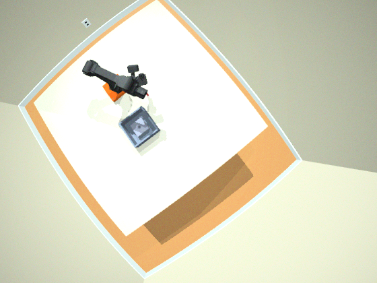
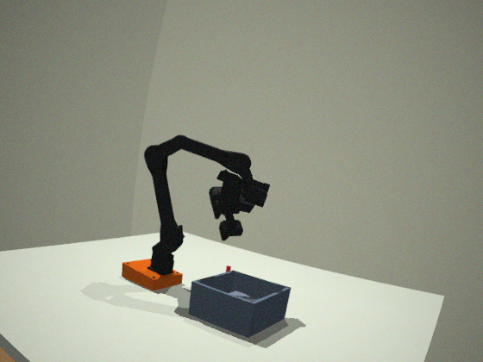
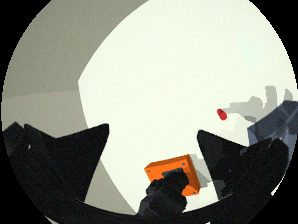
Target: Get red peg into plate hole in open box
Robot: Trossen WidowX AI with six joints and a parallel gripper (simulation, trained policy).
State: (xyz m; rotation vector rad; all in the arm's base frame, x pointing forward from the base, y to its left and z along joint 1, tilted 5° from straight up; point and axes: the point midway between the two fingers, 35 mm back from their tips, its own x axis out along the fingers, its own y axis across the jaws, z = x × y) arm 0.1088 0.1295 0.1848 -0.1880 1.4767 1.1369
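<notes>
My gripper tip is 70 mm short of the red peg, 40 mm to the left of it and 140 mm above it. Round my gripper tip: grey-blue box: 200 mm ahead, 220 mm to the right, 150 mm below; pale plate: 200 mm ahead, 220 mm to the right, 140 mm below.
</notes>
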